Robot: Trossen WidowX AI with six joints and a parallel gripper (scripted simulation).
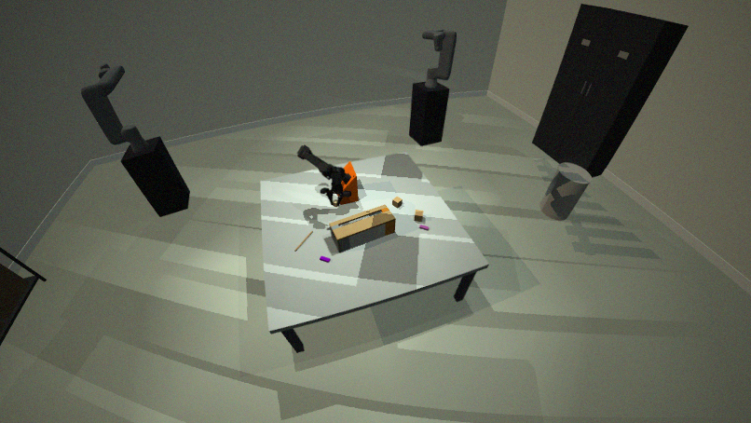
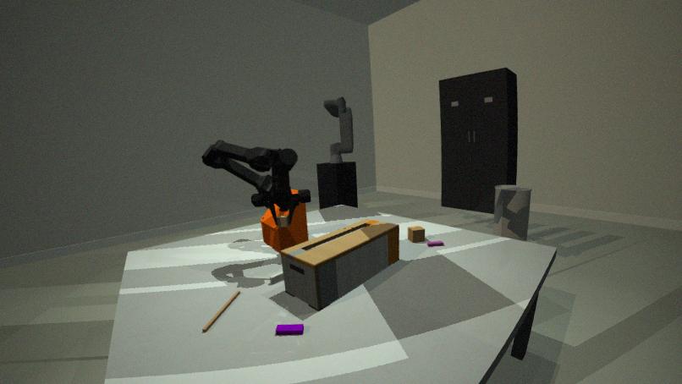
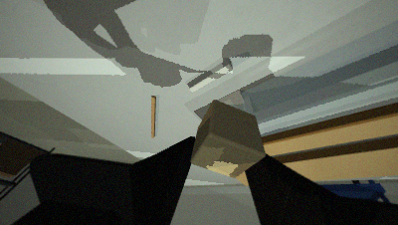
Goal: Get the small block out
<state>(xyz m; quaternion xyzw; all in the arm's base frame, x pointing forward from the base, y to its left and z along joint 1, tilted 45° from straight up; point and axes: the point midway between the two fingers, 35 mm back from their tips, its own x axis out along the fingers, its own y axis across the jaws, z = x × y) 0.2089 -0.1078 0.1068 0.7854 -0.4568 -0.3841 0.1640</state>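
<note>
My gripper tip is now 1 cm to the right of the tan block, 1 cm below it and 1 cm past it. From my gripper tip the other things lie so: thin wooden stick 25 cm to the right, 17 cm below, 5 cm ahead; then box 12 cm to the left, 11 cm below, 11 cm ahead; then brown cube 52 cm to the left, 17 cm ahead, 15 cm below.
</note>
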